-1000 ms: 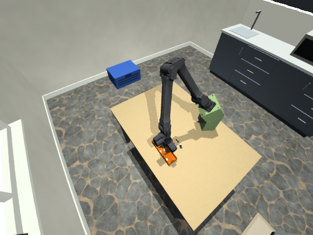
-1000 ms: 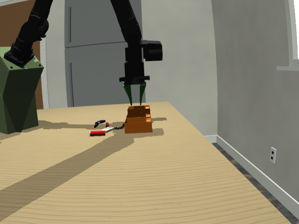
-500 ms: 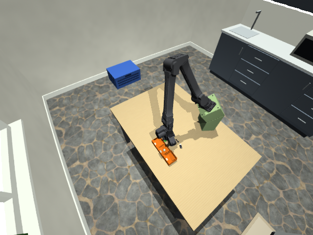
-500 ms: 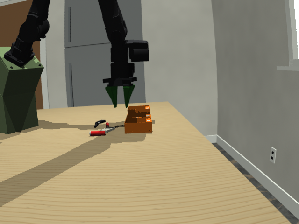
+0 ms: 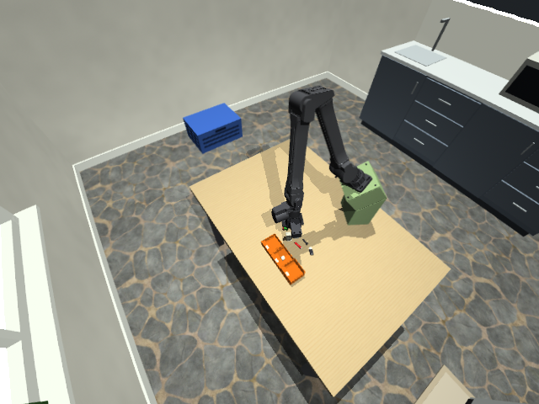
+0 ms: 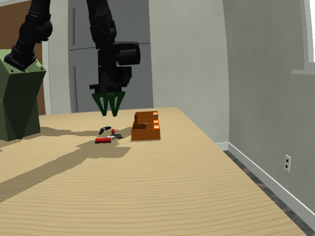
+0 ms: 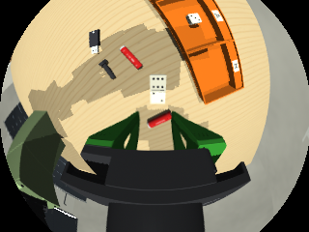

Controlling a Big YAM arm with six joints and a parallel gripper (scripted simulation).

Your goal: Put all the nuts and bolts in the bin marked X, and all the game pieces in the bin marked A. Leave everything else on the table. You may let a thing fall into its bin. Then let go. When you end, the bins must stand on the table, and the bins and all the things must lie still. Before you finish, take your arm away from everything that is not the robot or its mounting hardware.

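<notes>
My gripper is now 70 mm above the white domino and 10 mm short of it. Also, from my hand: dark bolt 90 mm to the left, 70 mm below, 30 mm behind; then orange three-compartment bin tray 120 mm ahead, 60 mm to the left, 50 mm below; then white die 120 mm ahead, 70 mm to the left, 60 mm below.
</notes>
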